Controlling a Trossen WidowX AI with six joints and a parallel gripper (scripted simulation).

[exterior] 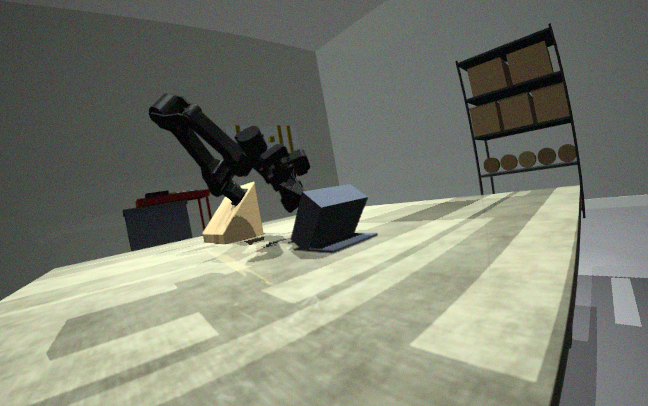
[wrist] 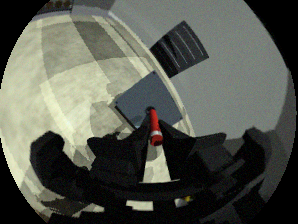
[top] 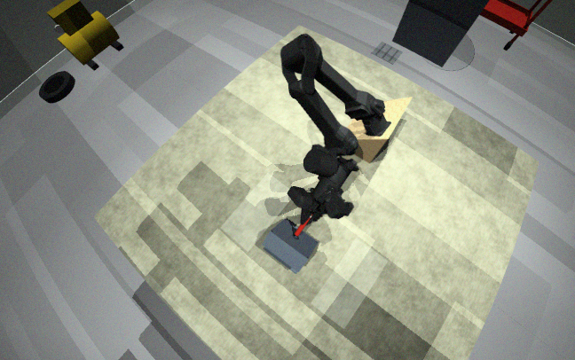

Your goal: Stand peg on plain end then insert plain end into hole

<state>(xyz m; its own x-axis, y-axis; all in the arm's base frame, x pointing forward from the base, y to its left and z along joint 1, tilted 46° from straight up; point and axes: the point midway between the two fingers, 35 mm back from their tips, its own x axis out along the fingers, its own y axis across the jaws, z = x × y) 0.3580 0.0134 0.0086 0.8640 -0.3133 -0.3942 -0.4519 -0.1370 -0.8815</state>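
Right now the blue-grey sloped panel is 6 cm ahead of my gripper tip, 1 cm to the left of it and 5 cm below it. The rest, counted from my gripper tip: red peg (1 cm behind, 1 cm above).
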